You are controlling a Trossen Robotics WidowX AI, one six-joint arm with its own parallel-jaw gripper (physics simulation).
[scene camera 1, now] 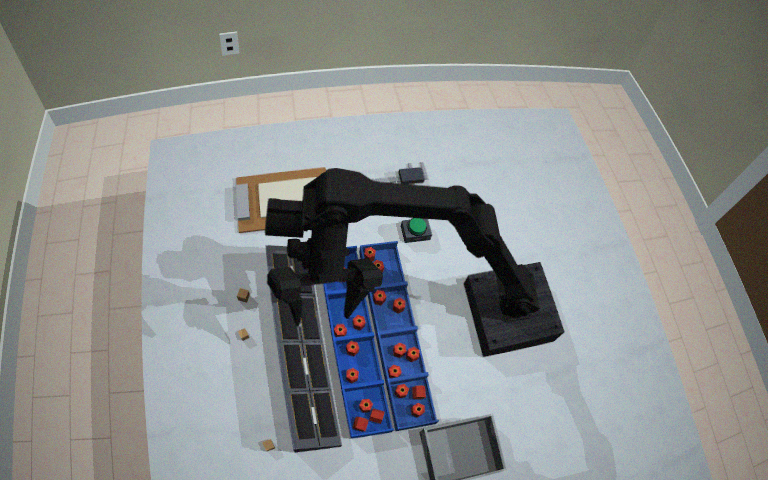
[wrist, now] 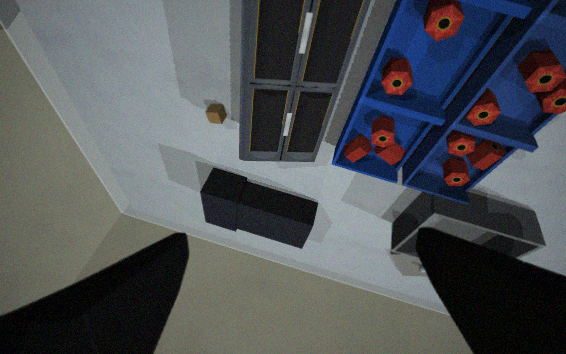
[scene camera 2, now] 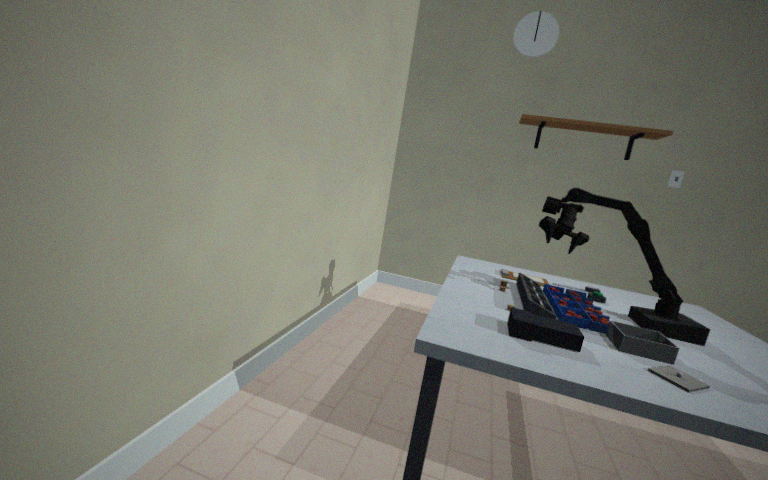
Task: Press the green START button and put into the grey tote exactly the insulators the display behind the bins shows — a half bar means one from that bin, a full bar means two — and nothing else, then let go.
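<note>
My gripper point(scene camera 1: 322, 320) point(scene camera 2: 559, 247) point(wrist: 303, 241) is open and empty, high above the display and the left bins. The green START button point(scene camera 1: 417, 226) sits on a dark box beyond the bins. The blue bins point(scene camera 1: 392, 322) point(wrist: 425, 60) hold orange-red insulators, such as one insulator point(scene camera 1: 352, 374); several red pieces show no hole. The dark display point(scene camera 1: 306, 342) point(wrist: 245, 125) shows a pale strip point(scene camera 1: 305, 365) point(wrist: 306, 33) and another pale strip point(scene camera 1: 313, 415) point(wrist: 288, 124) between its two columns; my gripper hides its upper rows. The grey tote point(scene camera 1: 496, 444) point(scene camera 2: 645, 346) shows no insulator inside in scene camera 1, where its near end is cut off.
A black box point(scene camera 2: 543, 331) point(wrist: 270, 210) stands past the display's near end. Small wooden cubes point(scene camera 1: 242, 294) point(wrist: 216, 114) lie beside the display. A brown board point(scene camera 1: 253, 225) and a dark device point(scene camera 1: 411, 174) lie at the far side. A flat plate point(scene camera 2: 677, 378) lies near the tote.
</note>
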